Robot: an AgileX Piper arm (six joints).
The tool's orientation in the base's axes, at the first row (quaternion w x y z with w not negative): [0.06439 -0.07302 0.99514 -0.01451]
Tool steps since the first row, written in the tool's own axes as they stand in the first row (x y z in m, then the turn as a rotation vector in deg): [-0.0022 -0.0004 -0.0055 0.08 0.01 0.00]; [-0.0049 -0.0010 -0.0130 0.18 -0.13 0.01]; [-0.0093 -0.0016 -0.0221 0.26 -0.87 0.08]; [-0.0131 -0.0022 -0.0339 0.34 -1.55 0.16]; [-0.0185 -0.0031 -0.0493 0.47 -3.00 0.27]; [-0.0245 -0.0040 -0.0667 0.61 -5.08 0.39]
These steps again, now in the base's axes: [0.0015 0.0000 0.0057 -0.08 0.00 -0.01]; [0.0033 0.0000 0.0135 -0.16 -0.16 -0.03]; [0.0065 0.0002 0.0231 -0.12 -0.90 -0.08]; [0.0088 0.0004 0.0353 -0.09 -1.59 -0.14]; [0.0122 0.0006 0.0513 0.00 -3.04 -0.21]; [0.0159 0.0009 0.0694 0.18 -5.12 -0.27]
